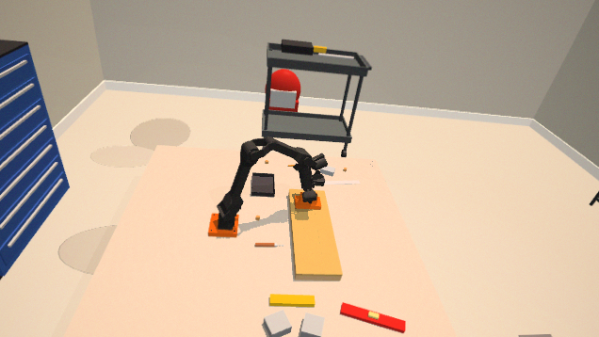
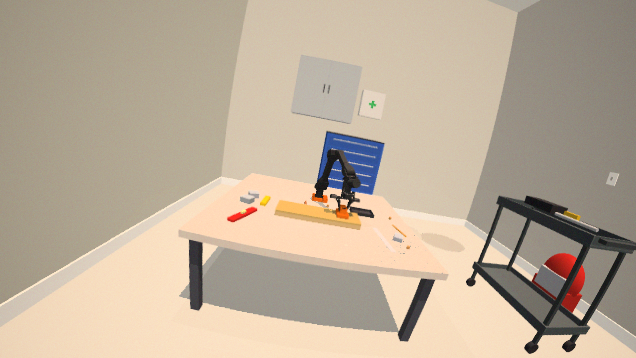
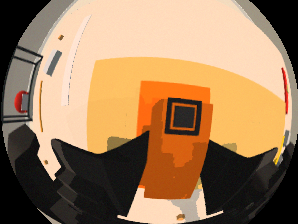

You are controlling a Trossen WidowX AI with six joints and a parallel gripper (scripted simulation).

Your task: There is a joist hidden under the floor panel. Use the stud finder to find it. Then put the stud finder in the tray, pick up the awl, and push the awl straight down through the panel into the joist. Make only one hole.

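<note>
My gripper tip is 230 mm past the dark tray, 170 mm to the right of it and 50 mm above it. The rest, counted from my gripper tip: white ruler 250 mm to the left, 150 mm ahead, 60 mm below; then awl 240 mm to the right, 160 mm behind, 60 mm below; then stud finder 20 mm above, 10 mm ahead.
</note>
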